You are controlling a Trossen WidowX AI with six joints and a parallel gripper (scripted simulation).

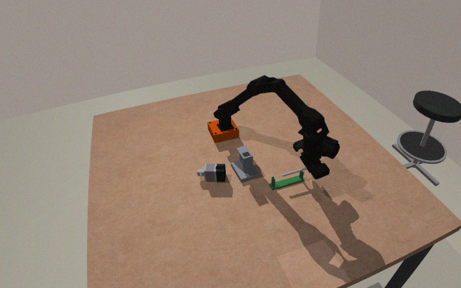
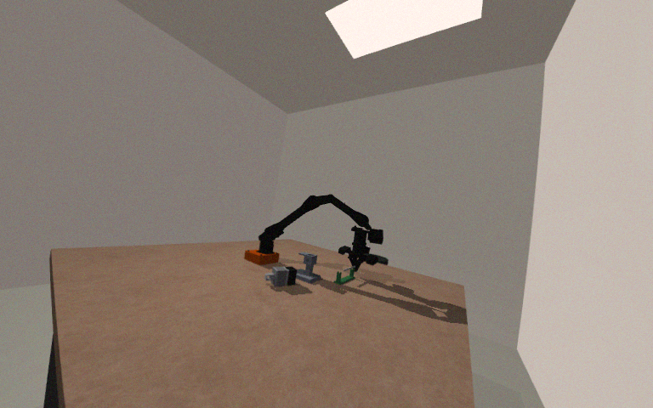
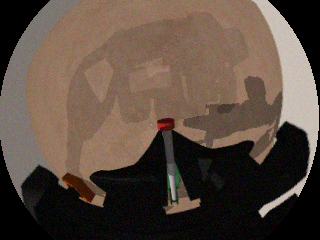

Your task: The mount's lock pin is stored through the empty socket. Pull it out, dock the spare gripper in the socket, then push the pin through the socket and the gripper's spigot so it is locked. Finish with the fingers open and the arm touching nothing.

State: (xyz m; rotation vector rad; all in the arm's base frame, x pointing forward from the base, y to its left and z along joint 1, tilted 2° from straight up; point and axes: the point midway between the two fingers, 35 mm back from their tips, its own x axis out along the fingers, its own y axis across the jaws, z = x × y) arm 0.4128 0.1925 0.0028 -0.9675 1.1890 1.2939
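My gripper tip is 100 mm to the left of the green cradle and 10 mm past it. From my gripper tip the other things lie so: spare gripper: 360 mm to the right, 160 mm behind, 10 mm above; grey mount: 220 mm to the right, 130 mm behind, 30 mm above.
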